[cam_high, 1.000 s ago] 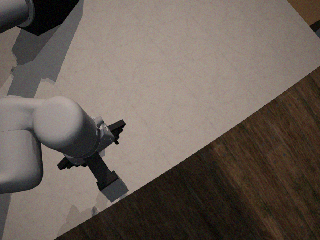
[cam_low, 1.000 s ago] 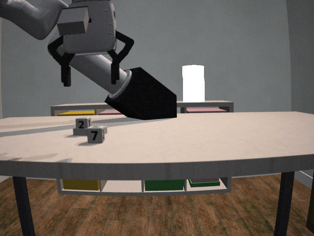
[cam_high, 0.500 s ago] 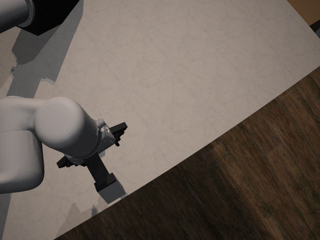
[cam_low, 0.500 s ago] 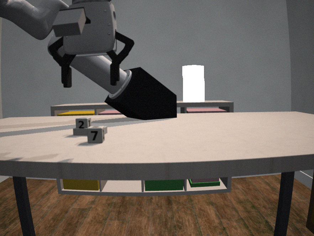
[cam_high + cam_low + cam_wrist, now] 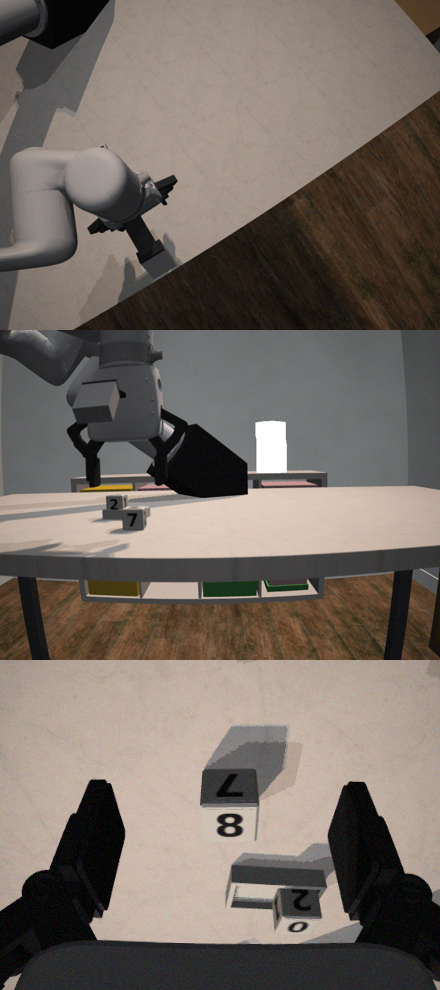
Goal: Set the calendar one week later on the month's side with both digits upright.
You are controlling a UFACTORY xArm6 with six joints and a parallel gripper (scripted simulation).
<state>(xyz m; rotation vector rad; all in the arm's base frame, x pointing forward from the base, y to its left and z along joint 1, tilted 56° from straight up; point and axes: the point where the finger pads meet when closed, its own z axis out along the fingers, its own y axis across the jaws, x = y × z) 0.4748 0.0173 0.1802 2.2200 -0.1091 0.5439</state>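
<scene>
My hand is 60 mm above the white cube, 50 mm past it and 10 mm to the right of it. Also, from my hand: grey tray: 160 mm behind, 70 mm below.
</scene>
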